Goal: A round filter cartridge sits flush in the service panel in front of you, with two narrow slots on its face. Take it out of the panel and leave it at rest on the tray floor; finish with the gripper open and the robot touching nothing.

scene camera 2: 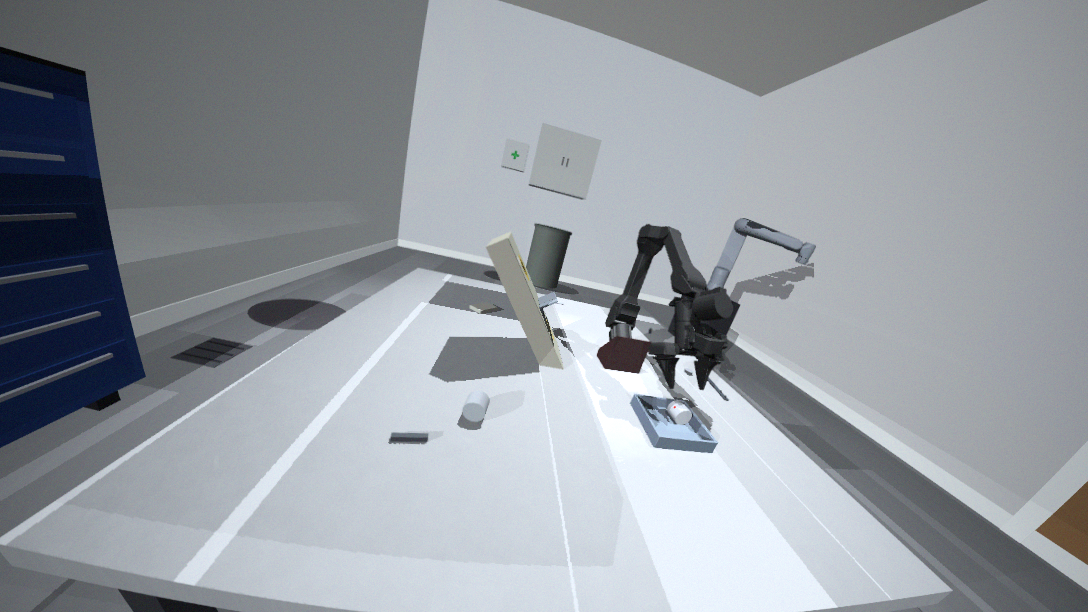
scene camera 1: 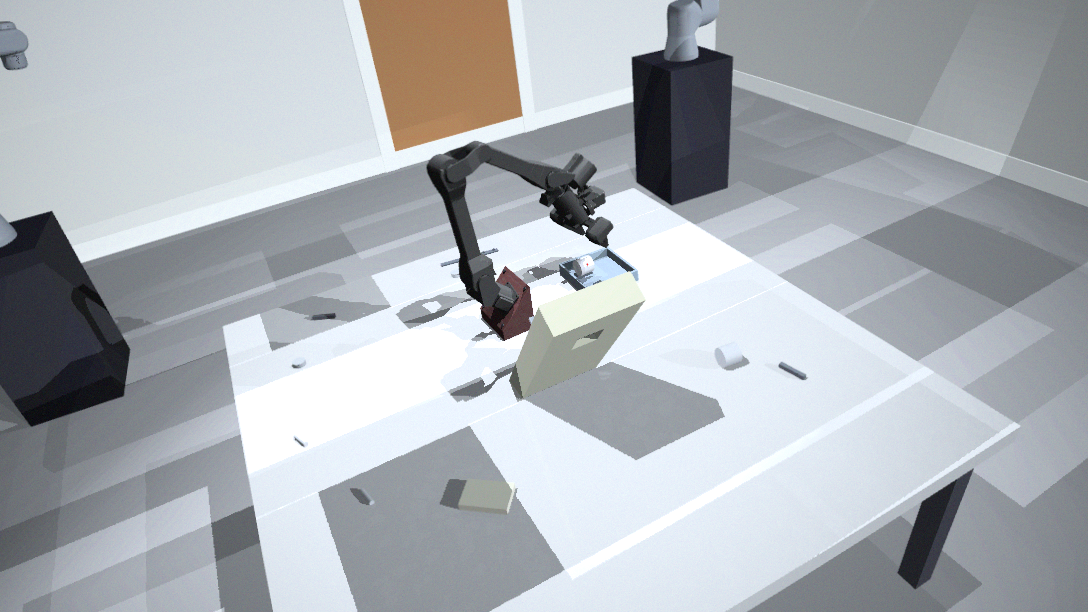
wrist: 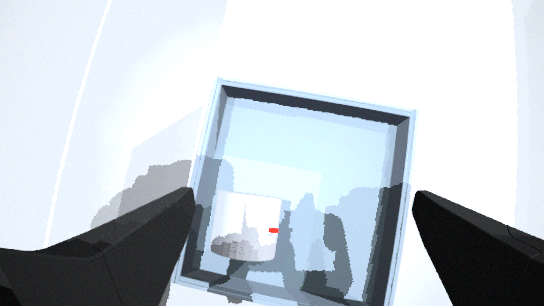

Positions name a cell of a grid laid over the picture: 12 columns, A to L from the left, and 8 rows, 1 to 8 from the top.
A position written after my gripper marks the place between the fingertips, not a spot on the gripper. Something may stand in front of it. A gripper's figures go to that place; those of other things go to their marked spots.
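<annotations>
My gripper (scene camera 2: H6) is 0.75 m from the lens, and as I look at a tray (scene camera 2: H6), I find that the tray is 0.76 m from the lens.
</annotations>
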